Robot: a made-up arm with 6 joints. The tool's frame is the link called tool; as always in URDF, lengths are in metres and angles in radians.
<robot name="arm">
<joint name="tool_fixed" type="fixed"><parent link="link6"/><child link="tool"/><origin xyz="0 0 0" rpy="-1.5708 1.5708 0"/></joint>
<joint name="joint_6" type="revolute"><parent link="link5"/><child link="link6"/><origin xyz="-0.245 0 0" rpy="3.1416 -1.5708 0"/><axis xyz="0 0 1"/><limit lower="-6.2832" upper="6.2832" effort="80" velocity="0.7"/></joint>
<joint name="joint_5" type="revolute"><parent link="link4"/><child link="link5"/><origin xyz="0 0 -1.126" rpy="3.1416 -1.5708 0"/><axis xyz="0 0 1"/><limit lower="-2.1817" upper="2.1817" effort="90" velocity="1.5"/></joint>
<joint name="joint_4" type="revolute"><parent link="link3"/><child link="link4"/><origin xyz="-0.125 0 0" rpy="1.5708 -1.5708 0"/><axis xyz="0 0 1"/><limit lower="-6.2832" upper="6.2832" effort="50" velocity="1.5"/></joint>
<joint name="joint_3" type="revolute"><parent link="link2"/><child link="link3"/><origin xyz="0 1.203 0" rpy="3.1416 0 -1.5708"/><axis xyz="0 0 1"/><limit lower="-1.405" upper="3.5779" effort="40" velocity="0.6"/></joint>
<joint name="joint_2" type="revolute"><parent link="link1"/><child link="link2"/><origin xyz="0 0.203 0" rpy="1.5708 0 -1.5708"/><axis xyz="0 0 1"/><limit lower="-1.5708" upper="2.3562" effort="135" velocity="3"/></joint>
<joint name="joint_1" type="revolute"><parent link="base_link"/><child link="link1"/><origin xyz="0 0 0.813" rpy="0 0 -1.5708"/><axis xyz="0 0 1"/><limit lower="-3.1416" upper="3.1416" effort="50" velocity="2.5"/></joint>
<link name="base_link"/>
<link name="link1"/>
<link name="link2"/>
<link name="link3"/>
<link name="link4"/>
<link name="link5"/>
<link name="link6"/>
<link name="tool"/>
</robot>
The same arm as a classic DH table. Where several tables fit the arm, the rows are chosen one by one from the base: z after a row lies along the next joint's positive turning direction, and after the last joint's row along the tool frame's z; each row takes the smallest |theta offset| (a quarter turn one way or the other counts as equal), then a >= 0, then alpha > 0; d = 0 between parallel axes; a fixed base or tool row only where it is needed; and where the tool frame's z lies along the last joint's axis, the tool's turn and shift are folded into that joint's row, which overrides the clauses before.
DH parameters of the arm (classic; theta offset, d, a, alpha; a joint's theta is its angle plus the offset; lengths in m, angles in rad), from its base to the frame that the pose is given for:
joint_1: 0 0.813 0.203 -1.5708
joint_2: -1.5708 0 1.203 3.1416
joint_3: 0 0 0.125 -1.5708
joint_4: 0 -1.126 0 1.5708
joint_5: 0 0 0 -1.5708
joint_6: 1.5708 -0.245 0 1.5708
tool (fixed): -1.5708 0 0 0
Joint limits (rad, base to tool): -3.1416..3.1416 -1.5708..2.3562 -1.405..3.5779 -6.2832..6.2832 -2.1817..2.1817 -6.2832..6.2832

